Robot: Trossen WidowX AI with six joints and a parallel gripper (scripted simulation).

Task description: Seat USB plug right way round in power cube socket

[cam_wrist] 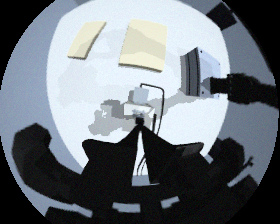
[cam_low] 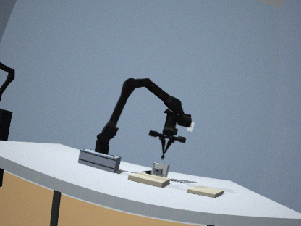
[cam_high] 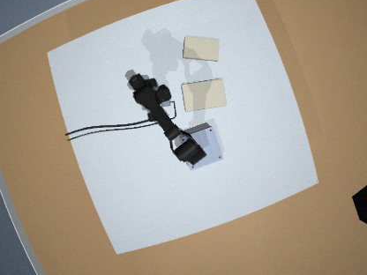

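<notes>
Right now the USB plug is 2 cm below my gripper tip.
</notes>
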